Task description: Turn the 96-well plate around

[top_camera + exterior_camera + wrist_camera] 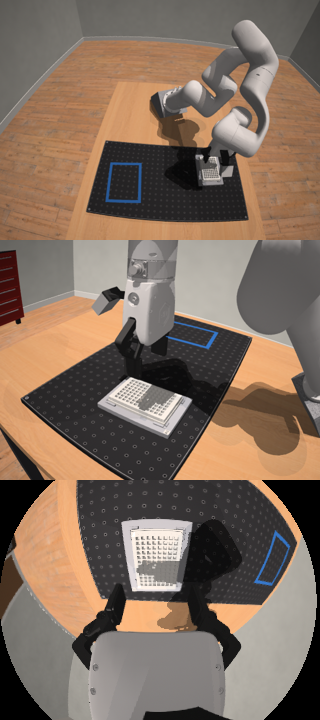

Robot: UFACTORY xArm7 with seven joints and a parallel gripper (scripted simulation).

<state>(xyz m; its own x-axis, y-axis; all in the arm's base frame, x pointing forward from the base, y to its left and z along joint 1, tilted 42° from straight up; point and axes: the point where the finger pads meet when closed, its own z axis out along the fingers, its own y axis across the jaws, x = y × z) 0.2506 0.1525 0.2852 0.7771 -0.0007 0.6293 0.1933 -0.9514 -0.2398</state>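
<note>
Now: hand 90 mm above the white 96-well plate. From my hand the other things lie so: grey plate nest N1 (100 mm below); then A1 label (90 mm behind, 30 mm to the left, 100 mm below).
</note>
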